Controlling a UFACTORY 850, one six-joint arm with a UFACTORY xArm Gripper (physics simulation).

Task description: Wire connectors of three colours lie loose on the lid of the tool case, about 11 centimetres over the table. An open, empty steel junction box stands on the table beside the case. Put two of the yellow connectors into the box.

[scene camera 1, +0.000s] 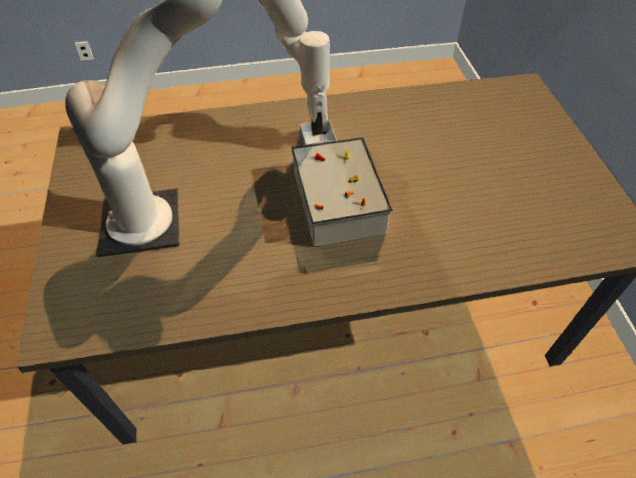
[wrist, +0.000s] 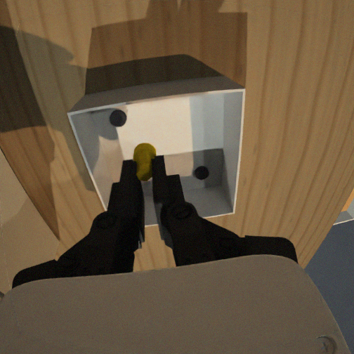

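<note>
My gripper [scene camera 1: 315, 133] [wrist: 147, 177] is shut on a yellow connector [wrist: 144, 154] and holds it over the inside of the junction box, within its rim as the wrist view shows it. The open junction box [scene camera 1: 307, 134] [wrist: 228, 150] stands on the table behind the tool case; no loose connector shows in the visible part of its floor. On the lid of the tool case [scene camera 1: 331, 179] lie two yellow connectors [scene camera 1: 347, 155] [scene camera 1: 354, 178], a red connector [scene camera 1: 319, 156] and three orange connectors [scene camera 1: 349, 193] [scene camera 1: 362, 201] [scene camera 1: 319, 206].
The box floor has two dark round spots [wrist: 118, 118] [wrist: 201, 172]. The tool case stands right at the front side of the box, its lid higher than the table [scene camera 1: 488, 179]. The arm's base stands on a dark plate [scene camera 1: 172, 215] at the left.
</note>
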